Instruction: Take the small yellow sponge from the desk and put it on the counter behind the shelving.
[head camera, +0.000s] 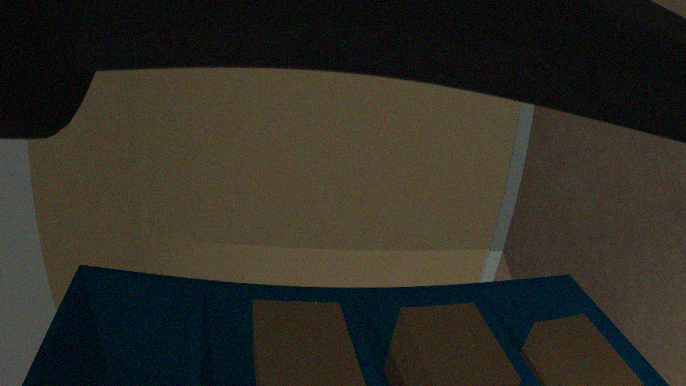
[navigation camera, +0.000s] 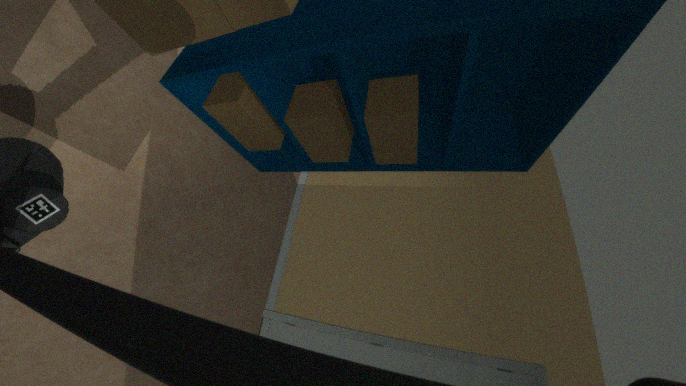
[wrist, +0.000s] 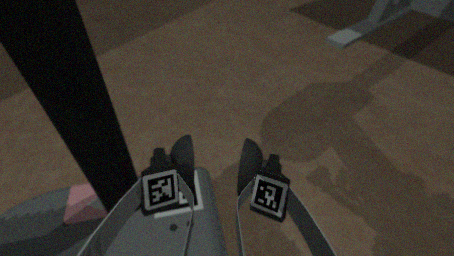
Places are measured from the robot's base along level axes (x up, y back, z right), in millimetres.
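Pixels of known places: gripper, between the fingertips: (wrist: 216, 155).
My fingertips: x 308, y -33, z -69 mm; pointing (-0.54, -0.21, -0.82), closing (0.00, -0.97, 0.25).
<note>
Behind a point stands the place of what it marks.
My gripper (wrist: 216, 155) {z -69, x 307, y -33 mm} is open in the wrist view, its two fingertips apart with floor and part of my base showing between them. The small yellow sponge, the desk top and the counter do not show clearly in any view. Blue shelving (head camera: 225, 296) {z -782, x 1348, y 1382 mm} (navigation camera: 400, 30) {z -13, x 1199, y 966 mm} crosses the bottom of the head view and the upper part of the navigation view, with brown boxes (head camera: 305, 345) (navigation camera: 320, 125) on it. Whatever is behind the shelving is largely hidden.
A tan wall (head camera: 300, 160) {z -1474, x 1061, y 1472 mm} (navigation camera: 425, 240) {z -1526, x 1351, y 1369 mm} stands beyond the shelving, edged by a grey strip (head camera: 514, 165) {z -1491, x 61, y 1411 mm} (navigation camera: 287, 240) {z -1568, x 55, y 1251 mm}. A grey foot of some furniture (wrist: 345, 37) stands on the brown floor (wrist: 225, 65) {z -684, x 0, y -207 mm}. My grey base (wrist: 205, 225) {z -79, x 160, y -27 mm} is below the gripper. Black robot parts cross the views.
</note>
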